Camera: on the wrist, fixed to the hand. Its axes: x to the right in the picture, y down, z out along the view.
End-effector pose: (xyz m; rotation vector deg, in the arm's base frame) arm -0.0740 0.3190 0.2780 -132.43 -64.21 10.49
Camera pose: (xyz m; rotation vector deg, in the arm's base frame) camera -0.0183 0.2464 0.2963 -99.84 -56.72 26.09
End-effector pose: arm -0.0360 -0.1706 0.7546 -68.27 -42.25 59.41
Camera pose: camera 0.0003 -0.2089 0.6777 -36.35 -25.01 63.73
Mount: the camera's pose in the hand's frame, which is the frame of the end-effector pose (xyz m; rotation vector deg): -0.0172 0.0640 -0.0656 34.17 -1.53 -4.00
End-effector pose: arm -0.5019 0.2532 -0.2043 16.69 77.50 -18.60
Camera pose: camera -0.5391 0.3385 -0.1990 41.94 69.74 -45.20
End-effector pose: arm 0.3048 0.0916 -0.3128 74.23 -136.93 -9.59
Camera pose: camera 0.2906 0.1475 -0.2395 93.30 -143.99 31.70
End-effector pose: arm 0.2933 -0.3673 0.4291 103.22 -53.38 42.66
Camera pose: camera 0.2243 -0.3190 0.4692 134.58 -39.99 59.01
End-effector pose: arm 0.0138 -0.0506 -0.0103 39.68 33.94 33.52
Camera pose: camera -0.0604 0.0049 0.0001 70.58 44.22 18.81
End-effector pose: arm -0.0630 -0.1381 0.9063 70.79 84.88 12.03
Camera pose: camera -0.0832 -0.0920 0.9848 93.95 92.68 -18.30
